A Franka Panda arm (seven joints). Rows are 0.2 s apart.
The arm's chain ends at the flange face. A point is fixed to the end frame.
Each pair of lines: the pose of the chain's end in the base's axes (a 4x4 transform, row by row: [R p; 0 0 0 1], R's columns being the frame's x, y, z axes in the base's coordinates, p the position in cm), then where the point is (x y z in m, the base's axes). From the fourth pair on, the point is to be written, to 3 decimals.
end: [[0.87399, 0.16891, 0.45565, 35.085], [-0.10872, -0.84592, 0.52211, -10.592], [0.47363, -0.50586, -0.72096, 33.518], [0, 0, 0, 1]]
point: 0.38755 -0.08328 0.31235
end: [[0.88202, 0.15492, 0.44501, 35.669], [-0.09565, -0.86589, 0.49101, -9.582], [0.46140, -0.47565, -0.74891, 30.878], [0, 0, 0, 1]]
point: 0.39308 -0.07431 0.28442
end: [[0.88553, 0.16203, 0.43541, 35.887], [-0.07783, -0.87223, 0.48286, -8.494], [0.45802, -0.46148, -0.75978, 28.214], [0, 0, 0, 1]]
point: 0.39488 -0.06345 0.25721
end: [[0.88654, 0.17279, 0.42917, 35.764], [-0.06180, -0.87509, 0.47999, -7.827], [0.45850, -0.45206, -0.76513, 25.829], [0, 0, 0, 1]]
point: 0.393 -0.057 0.233
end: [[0.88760, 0.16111, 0.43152, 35.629], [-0.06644, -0.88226, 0.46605, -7.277], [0.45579, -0.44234, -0.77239, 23.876], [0, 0, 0, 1]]
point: 0.392 -0.052 0.213
